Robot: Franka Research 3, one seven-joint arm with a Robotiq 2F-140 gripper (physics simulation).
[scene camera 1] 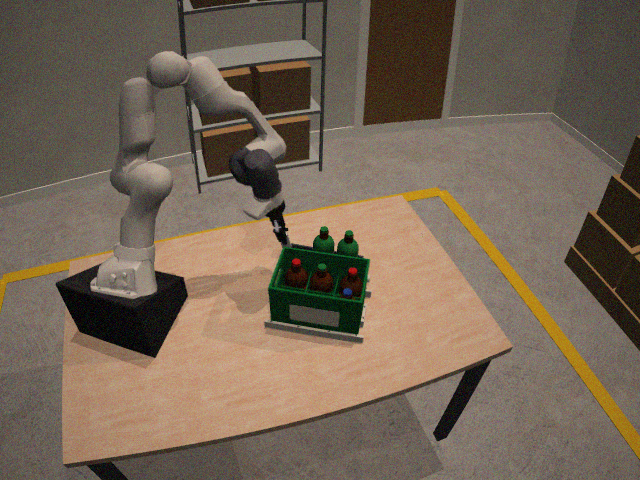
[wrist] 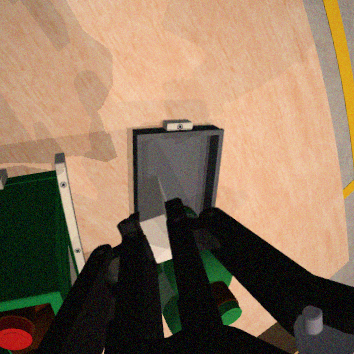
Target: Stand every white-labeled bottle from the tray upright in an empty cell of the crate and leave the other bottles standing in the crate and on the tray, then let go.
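The green crate [scene camera 1: 279, 305] [wrist: 30, 220] holds brown bottles: a red-capped one [scene camera 1: 296, 277] [wrist: 15, 339] at the left, a green-capped one [scene camera 1: 321, 280] in the middle and another red-capped one [scene camera 1: 352, 283] at the right. A blue cap [scene camera 1: 347, 292] shows at the near right wall. Two green bottles [scene camera 1: 323, 243] [scene camera 1: 347, 245] stand behind the crate, at the dark tray [wrist: 175, 155]. In the wrist view, green bottles [wrist: 217, 270] are partly hidden by the fingers. No white label can be made out. My gripper [scene camera 1: 285, 244] [wrist: 154, 194] is shut and empty, beside the crate's back left corner, over the tray.
Light metal strips [scene camera 1: 312, 331] [wrist: 70, 215] edge the crate on the wooden table [scene camera 1: 206, 387] [wrist: 270, 165]. A small light block [wrist: 178, 125] sits at the tray's end. The robot's black base [scene camera 1: 121, 317] stands at the left. A shelf rack [scene camera 1: 323, 103] stands behind the table.
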